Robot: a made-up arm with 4 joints. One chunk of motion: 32 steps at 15 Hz.
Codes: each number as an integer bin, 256 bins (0 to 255) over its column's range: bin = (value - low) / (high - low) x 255, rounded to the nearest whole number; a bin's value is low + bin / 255 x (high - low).
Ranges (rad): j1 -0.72..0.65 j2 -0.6..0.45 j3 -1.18..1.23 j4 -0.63..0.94
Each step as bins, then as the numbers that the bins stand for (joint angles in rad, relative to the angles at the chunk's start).
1 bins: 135 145 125 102
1 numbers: 0.0053 -0.0029 0.0014 -0.0020
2 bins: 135 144 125 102
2 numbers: 0.0053 -0.0071 0.0014 -0.0020
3 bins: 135 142 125 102
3 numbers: 0.0053 -0.0153 0.0014 -0.0020
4 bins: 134 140 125 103
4 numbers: -0.0001 -0.0235 0.0014 0.0042
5 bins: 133 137 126 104
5 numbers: -0.0055 -0.0359 0.0108 0.0103
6 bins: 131 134 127 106
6 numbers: -0.0162 -0.0482 0.0203 0.0226
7 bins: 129 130 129 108
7 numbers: -0.0269 -0.0647 0.0392 0.0349
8 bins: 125 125 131 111
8 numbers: -0.0484 -0.0853 0.0581 0.0534
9 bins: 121 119 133 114
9 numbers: -0.0699 -0.1100 0.0770 0.0719
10 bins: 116 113 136 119
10 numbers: -0.0968 -0.1347 0.1053 0.1027
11 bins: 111 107 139 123
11 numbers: -0.1236 -0.1594 0.1337 0.1273
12 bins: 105 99 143 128
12 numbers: -0.1559 -0.1924 0.1715 0.1581
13 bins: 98 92 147 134
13 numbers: -0.1935 -0.2212 0.2093 0.1950
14 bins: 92 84 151 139
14 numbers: -0.2257 -0.2541 0.2471 0.2258
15 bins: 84 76 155 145
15 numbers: -0.2687 -0.2871 0.2849 0.2627
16 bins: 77 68 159 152
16 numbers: -0.3063 -0.3200 0.3227 0.3058
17 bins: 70 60 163 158
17 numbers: -0.3439 -0.3529 0.3605 0.3428
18 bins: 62 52 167 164
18 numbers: -0.3869 -0.3859 0.3983 0.3797
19 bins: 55 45 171 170
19 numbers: -0.4245 -0.4147 0.4361 0.4167
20 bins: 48 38 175 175
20 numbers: -0.4621 -0.4435 0.4739 0.4475
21 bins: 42 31 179 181
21 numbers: -0.4944 -0.4724 0.5117 0.4844
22 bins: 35 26 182 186
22 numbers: -0.5320 -0.4929 0.5401 0.5152
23 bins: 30 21 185 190
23 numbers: -0.5588 -0.5135 0.5684 0.5398
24 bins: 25 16 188 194
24 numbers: -0.5857 -0.5341 0.5968 0.5644
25 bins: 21 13 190 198
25 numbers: -0.6072 -0.5465 0.6157 0.5891
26 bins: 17 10 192 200
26 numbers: -0.6287 -0.5588 0.6346 0.6014
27 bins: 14 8 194 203
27 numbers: -0.6448 -0.5671 0.6535 0.6198
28 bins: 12 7 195 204
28 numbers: -0.6555 -0.5712 0.6629 0.6260
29 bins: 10 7 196 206
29 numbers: -0.6663 -0.5712 0.6724 0.6383
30 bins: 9 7 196 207
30 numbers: -0.6716 -0.5712 0.6724 0.6445
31 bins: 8 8 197 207
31 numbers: -0.6770 -0.5671 0.6818 0.6445
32 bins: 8 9 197 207
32 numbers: -0.6770 -0.5629 0.6818 0.6445
